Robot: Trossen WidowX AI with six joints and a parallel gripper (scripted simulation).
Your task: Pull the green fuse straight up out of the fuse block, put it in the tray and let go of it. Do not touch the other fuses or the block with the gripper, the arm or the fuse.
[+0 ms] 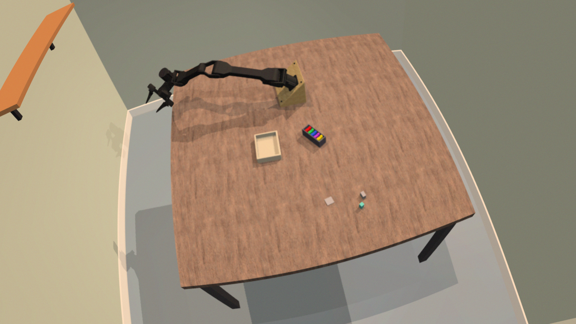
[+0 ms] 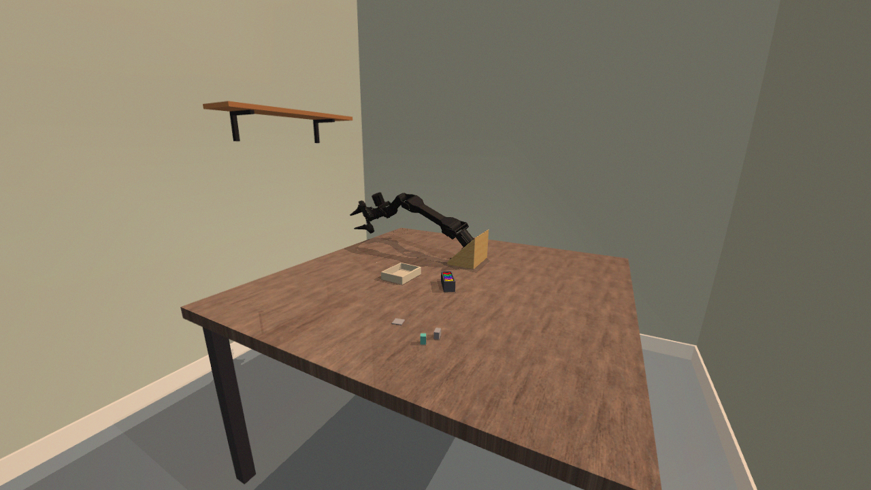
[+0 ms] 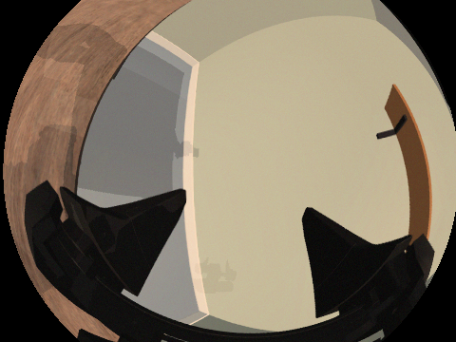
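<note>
My gripper tip is now 330 mm short of the green fuse, 780 mm to the right of it and 70 mm above it. From my gripper tip the other things lie so: blue fuse (340 mm ahead, 790 mm to the left, 70 mm below); then beige tray (350 mm ahead, 590 mm to the left, 90 mm below); then red fuse (310 mm ahead, 770 mm to the left, 70 mm below).
</note>
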